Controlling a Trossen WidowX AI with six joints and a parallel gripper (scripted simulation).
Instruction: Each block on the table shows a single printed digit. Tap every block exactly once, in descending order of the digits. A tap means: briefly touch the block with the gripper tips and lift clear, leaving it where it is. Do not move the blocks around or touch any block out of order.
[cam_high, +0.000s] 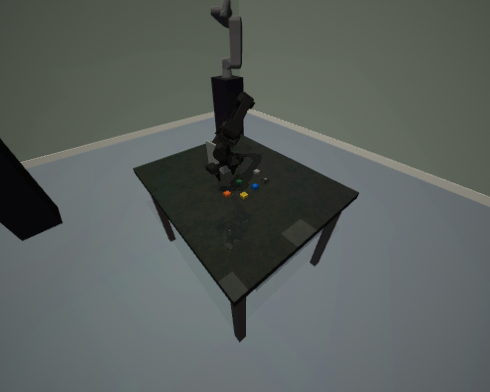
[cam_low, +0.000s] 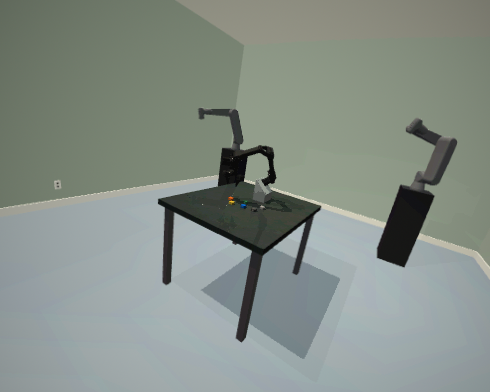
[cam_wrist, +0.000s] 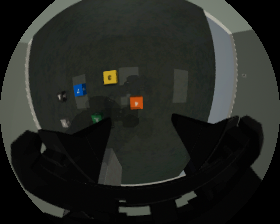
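Now: the green block 120 mm to the left of my gripper tip, 120 mm below it and 40 mm behind it. From my gripper tip the other things lie so: yellow block 120 mm below, 70 mm ahead, 60 mm to the left; then orange block 120 mm below, 10 mm behind; then blue block 160 mm to the left, 120 mm below, 50 mm ahead.
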